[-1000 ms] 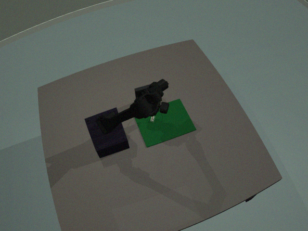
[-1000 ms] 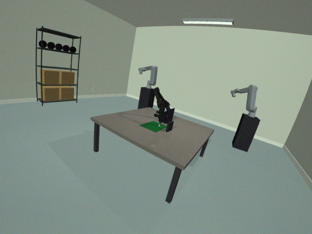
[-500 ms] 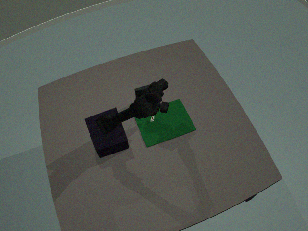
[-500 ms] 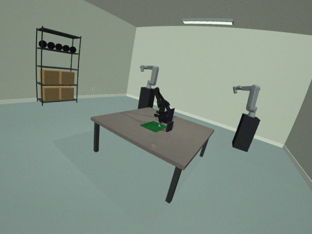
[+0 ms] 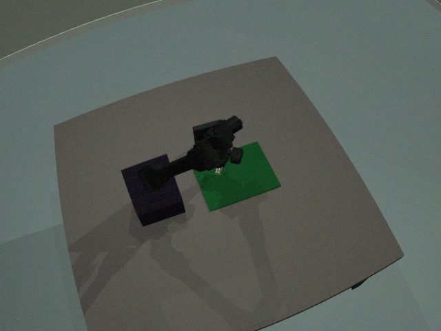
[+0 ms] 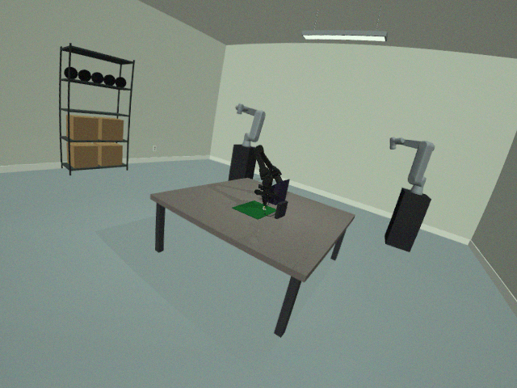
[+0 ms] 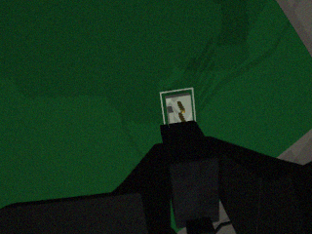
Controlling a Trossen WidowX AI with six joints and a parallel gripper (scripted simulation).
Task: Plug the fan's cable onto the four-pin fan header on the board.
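Right now the four-pin fan header is 50 mm below my gripper tip and 10 mm to the left of it. Also, from my gripper tip: dark fan plug: 10 mm above; then dark fan: 150 mm to the left, 30 mm ahead; then green board: 70 mm below, 50 mm ahead, 40 mm to the right.
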